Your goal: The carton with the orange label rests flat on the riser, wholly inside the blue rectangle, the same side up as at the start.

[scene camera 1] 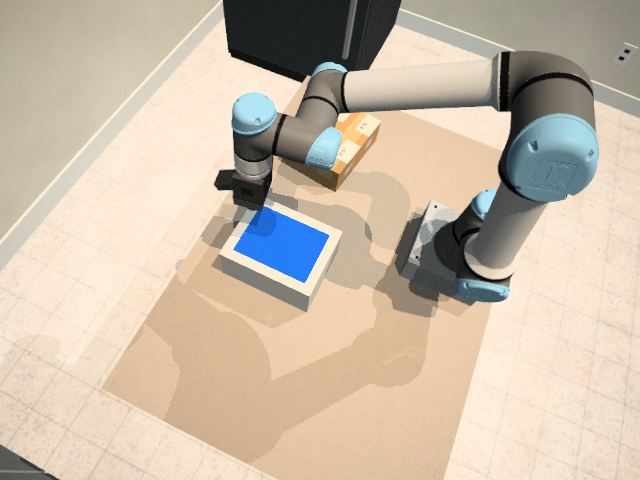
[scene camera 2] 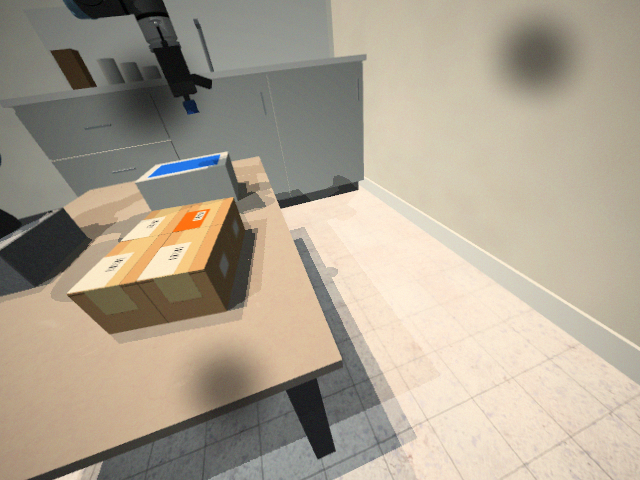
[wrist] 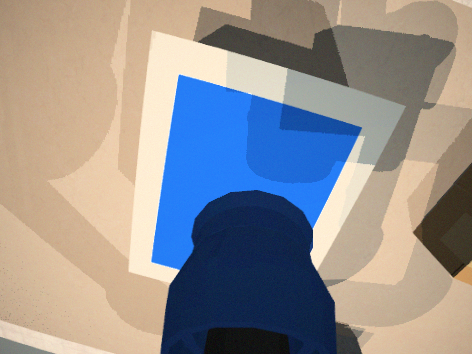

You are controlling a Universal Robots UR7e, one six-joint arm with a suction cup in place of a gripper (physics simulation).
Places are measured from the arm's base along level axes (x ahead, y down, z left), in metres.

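Where they show: hand, its tool point: (scene camera 2: 193, 113) (wrist: 251, 243); arm's base, origin of its link: (scene camera 1: 460, 248).
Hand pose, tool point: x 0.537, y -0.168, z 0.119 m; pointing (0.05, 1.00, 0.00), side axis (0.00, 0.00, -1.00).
Things, the pixels of their top centre, and the offset from my tool point. "pt": a spot on its surface instead. Level surfaces: height alone.
- carton with the orange label, a spot on its surface: (scene camera 2: 192, 220) pt dx -0.085, dy +0.166, dz -0.387 m
- pale riser, centre of its top: (wrist: 238, 206) (scene camera 1: 282, 242) (scene camera 2: 187, 164) dx -0.073, dy +0.138, dz +0.008 m
- blue rectangle, centre of its top: (wrist: 238, 206) (scene camera 1: 282, 242) (scene camera 2: 187, 164) dx -0.073, dy +0.138, dz +0.008 m
- table, height of its surface: dy +0.258 m
- dark carton side, a spot on its surface: (wrist: 447, 227) pt dx -0.129, dy +0.220, dz -0.276 m
The carton with the orange label (scene camera 2: 192, 220) sits flat on the table among similar cartons, label up, in scene camera 2. It is apart from the riser. In scene camera 1 the arm hides it. The pale riser (scene camera 1: 320, 263) (scene camera 2: 186, 188) (wrist: 154, 150) carries the blue rectangle (scene camera 1: 284, 248) (scene camera 2: 178, 166) (wrist: 200, 160), with no carton on it. My dark blue suction cup (scene camera 2: 190, 107) (wrist: 252, 215) hangs above the riser, away from the cartons, and holds nothing. In scene camera 1 the cup cannot be made out below the black tool body.
White-labelled cartons (scene camera 1: 356, 136) (scene camera 2: 121, 266) adjoin the orange-labelled one on the table (scene camera 1: 330, 361) (scene camera 2: 258, 351). Part of a dark carton side (wrist: 447, 227) shows at the wrist view's right edge. The robot's base block (scene camera 1: 429, 276) (scene camera 2: 41, 250) stands beside the riser. A black fridge (scene camera 1: 289, 31) stands behind.
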